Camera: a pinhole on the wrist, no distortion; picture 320 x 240 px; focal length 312.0 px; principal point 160.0 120.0 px. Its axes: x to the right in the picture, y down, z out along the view. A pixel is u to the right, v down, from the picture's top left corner.
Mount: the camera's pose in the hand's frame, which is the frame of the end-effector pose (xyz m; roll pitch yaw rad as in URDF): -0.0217 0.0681 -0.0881 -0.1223 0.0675 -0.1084
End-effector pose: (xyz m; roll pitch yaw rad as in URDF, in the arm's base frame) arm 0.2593 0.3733 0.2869 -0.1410 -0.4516 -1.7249
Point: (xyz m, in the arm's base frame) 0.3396 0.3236 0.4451
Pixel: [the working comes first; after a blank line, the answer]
In the camera's frame: 0.1076 -0.0149 0.2331

304.0 100.1
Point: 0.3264 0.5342 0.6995
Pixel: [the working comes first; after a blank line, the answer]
In the camera's frame: 0.0226 -0.1485 0.5232

173.5 31.4
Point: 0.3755 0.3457 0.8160
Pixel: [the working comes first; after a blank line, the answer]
In the camera's frame: 0.2222 -0.0601 0.5855

278.4 88.0
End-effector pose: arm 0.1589 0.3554 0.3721 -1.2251 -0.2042 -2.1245
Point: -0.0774 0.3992 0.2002
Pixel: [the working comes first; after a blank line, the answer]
In the camera's frame: 0.0806 0.0603 -0.1746

behind the camera
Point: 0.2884 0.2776 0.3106
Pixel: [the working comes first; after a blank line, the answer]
In the camera's frame: -0.0111 0.0141 0.2130

143.7 140.6
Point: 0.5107 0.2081 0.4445
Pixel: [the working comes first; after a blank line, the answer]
In the camera's frame: -0.0516 -0.0778 0.4622

125.1 67.5
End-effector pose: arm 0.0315 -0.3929 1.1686 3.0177 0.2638 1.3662
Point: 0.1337 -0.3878 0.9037
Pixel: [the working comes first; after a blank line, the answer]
In the camera's frame: 0.0913 -0.0314 0.3532

240.7 92.3
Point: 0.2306 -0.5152 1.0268
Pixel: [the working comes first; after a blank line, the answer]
In the camera's frame: -0.0501 0.0941 0.2824

104.6 223.9
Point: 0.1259 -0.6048 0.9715
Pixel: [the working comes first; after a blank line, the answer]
In the camera's frame: -0.1349 -0.0162 0.3346

34.2 104.9
